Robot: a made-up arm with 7 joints. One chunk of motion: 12 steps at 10 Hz.
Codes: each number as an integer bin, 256 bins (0 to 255) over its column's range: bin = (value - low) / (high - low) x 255, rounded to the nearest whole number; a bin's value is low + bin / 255 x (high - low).
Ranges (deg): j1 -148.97..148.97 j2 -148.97..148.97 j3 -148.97..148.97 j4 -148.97..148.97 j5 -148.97..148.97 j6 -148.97..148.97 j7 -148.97..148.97
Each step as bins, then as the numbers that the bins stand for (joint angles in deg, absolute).
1 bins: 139 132 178 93 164 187 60
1 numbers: 13.44 5.26 59.00 -40.31 42.65 69.52 -78.87
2 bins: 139 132 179 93 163 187 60
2 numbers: 13.44 5.26 60.17 -40.31 41.48 69.52 -78.87
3 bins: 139 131 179 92 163 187 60
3 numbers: 13.44 4.09 60.17 -41.48 41.48 69.52 -78.87
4 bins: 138 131 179 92 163 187 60
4 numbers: 12.27 4.09 60.17 -41.48 41.48 69.52 -78.87
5 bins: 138 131 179 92 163 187 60
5 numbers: 12.27 4.09 60.17 -41.48 41.48 69.52 -78.87
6 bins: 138 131 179 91 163 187 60
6 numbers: 12.27 4.09 60.17 -42.65 41.48 69.52 -78.87
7 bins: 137 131 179 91 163 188 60
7 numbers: 11.10 4.09 60.17 -42.65 41.48 70.69 -78.87
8 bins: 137 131 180 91 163 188 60
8 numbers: 11.10 4.09 61.34 -42.65 41.48 70.69 -78.87
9 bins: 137 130 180 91 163 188 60
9 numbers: 11.10 2.92 61.34 -42.65 41.48 70.69 -78.87
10 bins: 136 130 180 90 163 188 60
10 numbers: 9.93 2.92 61.34 -43.81 41.48 70.69 -78.87
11 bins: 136 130 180 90 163 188 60
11 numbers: 9.93 2.92 61.34 -43.81 41.48 70.69 -78.87
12 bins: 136 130 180 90 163 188 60
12 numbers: 9.93 2.92 61.34 -43.81 41.48 70.69 -78.87
